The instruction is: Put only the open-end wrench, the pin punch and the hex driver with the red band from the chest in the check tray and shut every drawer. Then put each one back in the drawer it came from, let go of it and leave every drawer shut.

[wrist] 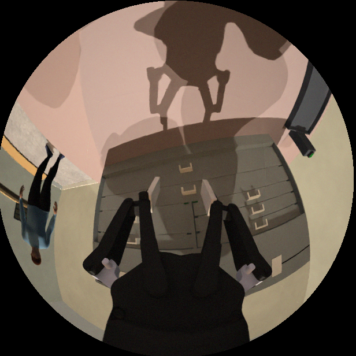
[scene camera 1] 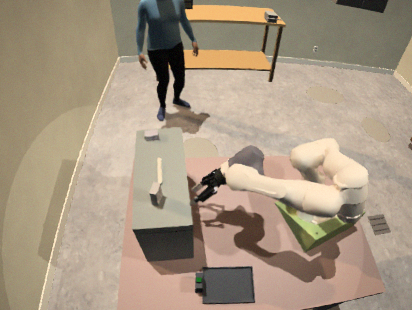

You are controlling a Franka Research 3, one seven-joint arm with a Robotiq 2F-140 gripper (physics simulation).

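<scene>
The grey chest (scene camera 1: 164, 214) (wrist: 222, 172) stands at the left of the table. In the wrist view its front shows several drawers with pale handles, and no drawer is seen standing out; the lower part of that view is partly hidden by the gripper. My gripper (scene camera 1: 195, 195) (wrist: 180, 184) is partly open and empty, just in front of the chest's drawer front, with a pale handle (wrist: 188, 190) seen between its fingertips. The check tray (scene camera 1: 228, 286) (wrist: 311, 100) lies on the table with a bare floor. The open-end wrench, pin punch and red-banded hex driver do not show.
On the chest top are a pale bar (scene camera 1: 159, 171), a grey block (scene camera 1: 156, 194) and a small box (scene camera 1: 151, 135). A small dark device with a green patch (scene camera 1: 199, 281) (wrist: 303, 143) adjoins the tray. A person (scene camera 1: 166, 45) (wrist: 41, 217) stands beyond the chest, near an orange bench (scene camera 1: 225, 59).
</scene>
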